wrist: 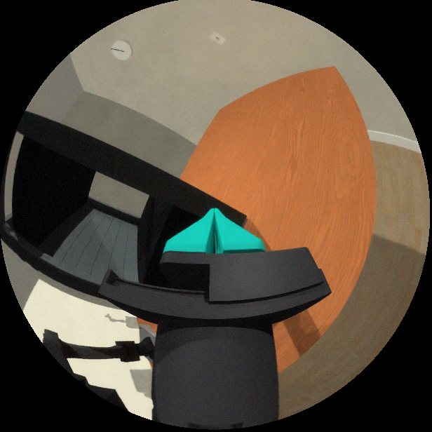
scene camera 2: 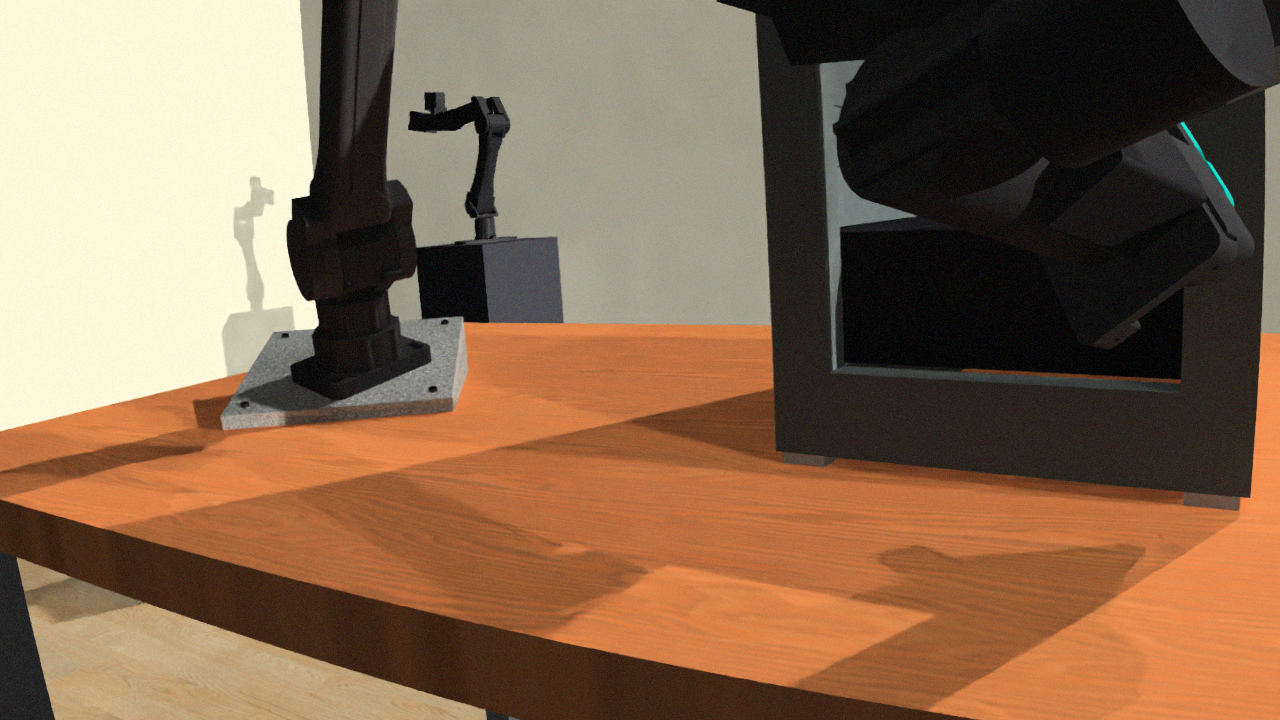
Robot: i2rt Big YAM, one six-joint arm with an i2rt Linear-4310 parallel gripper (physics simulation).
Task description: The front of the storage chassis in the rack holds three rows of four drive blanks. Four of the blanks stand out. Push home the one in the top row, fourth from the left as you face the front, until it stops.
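Seen in the pictures: gripper, fingertip midpoint: (scene camera 2: pixel 1224 247); arm's base at its link origin: (scene camera 2: pixel 362 370).
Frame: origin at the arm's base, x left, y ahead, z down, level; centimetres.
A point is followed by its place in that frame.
Observation:
The dark rack (scene camera 2: pixel 794 268) {z -9.9, x 0.1, y 49.1 cm} (wrist: pixel 100 157) stands on the table at the right in the scene view and slants across the left of the wrist view. A black block, apparently the storage chassis (scene camera 2: pixel 939 304) {z -7.2, x 4.3, y 57.3 cm}, sits low inside it. The drive blanks cannot be made out in either view, so the top row's fourth blank cannot be seen. My gripper (wrist: pixel 214 213) is shut and empty. In the wrist view its teal fingertips overlap the rack's dark lower right part; the gap to it cannot be told. In the scene view a thin teal edge shows behind the dark gripper body, in front of the rack.
My arm's base stands on a speckled plate (scene camera 2: pixel 255 394) {z 0.9, x -9.8, y -4.4 cm} at the left of the wooden table (scene camera 2: pixel 537 501) {z 3.3, x -14.0, y 38.3 cm} (wrist: pixel 300 150). The arm's wrist hides the rack's upper part in the scene view. A second small arm (scene camera 2: pixel 485 170) stands on a dark box (scene camera 2: pixel 521 282) behind the table.

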